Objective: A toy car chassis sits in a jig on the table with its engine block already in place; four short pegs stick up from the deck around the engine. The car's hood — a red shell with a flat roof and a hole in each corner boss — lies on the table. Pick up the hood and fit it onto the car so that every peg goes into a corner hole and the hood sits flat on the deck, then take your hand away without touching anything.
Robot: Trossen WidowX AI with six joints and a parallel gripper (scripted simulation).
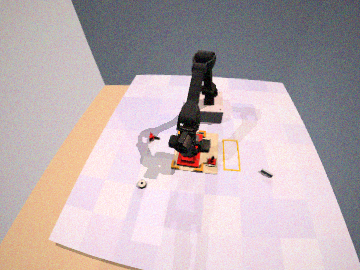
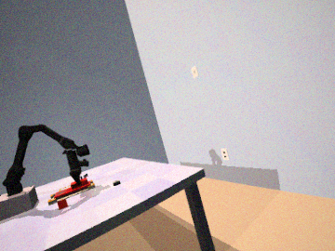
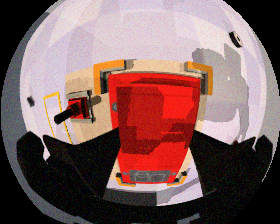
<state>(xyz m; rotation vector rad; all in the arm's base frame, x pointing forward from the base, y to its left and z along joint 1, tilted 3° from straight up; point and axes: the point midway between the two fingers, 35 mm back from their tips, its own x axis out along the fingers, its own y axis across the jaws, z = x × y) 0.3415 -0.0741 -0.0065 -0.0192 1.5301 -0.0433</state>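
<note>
Now: the red hood 10 mm above my gripper tip. From my gripper tip the other things lie so: engine block (10 mm to the left, 10 mm below).
</note>
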